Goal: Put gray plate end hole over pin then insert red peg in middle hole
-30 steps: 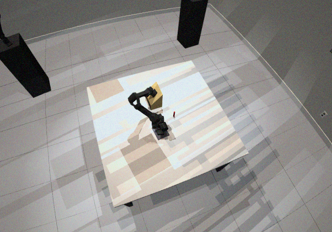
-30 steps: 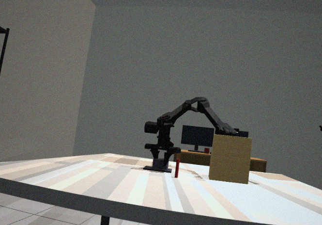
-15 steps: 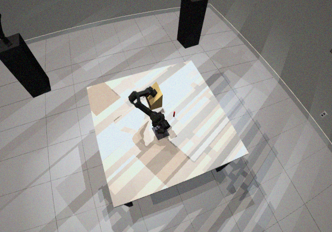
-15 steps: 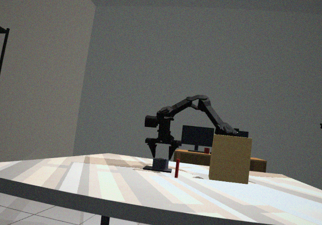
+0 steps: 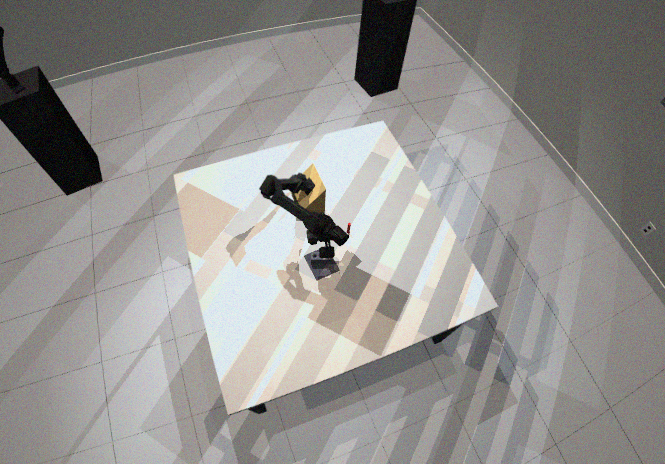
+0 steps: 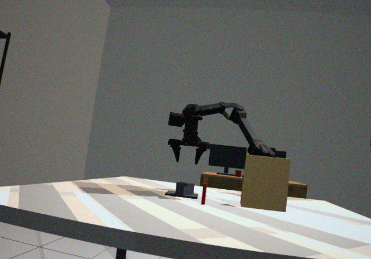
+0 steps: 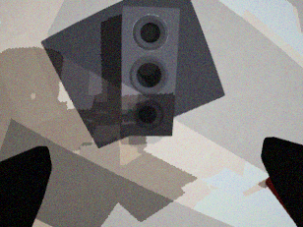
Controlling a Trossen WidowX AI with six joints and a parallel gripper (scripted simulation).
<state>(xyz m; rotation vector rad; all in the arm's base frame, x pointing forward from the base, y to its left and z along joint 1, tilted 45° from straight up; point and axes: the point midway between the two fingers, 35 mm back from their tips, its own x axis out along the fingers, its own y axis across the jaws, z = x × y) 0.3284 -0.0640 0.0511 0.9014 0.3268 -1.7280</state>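
Now: gripper tip 18 cm to the right of the red peg, 10 cm above it and 9 cm past it. The rest, counted from my gripper tip: dark flat base: 14 cm below, 1 cm ahead; gray plate: 10 cm below, 1 cm to the right, 1 cm behind.
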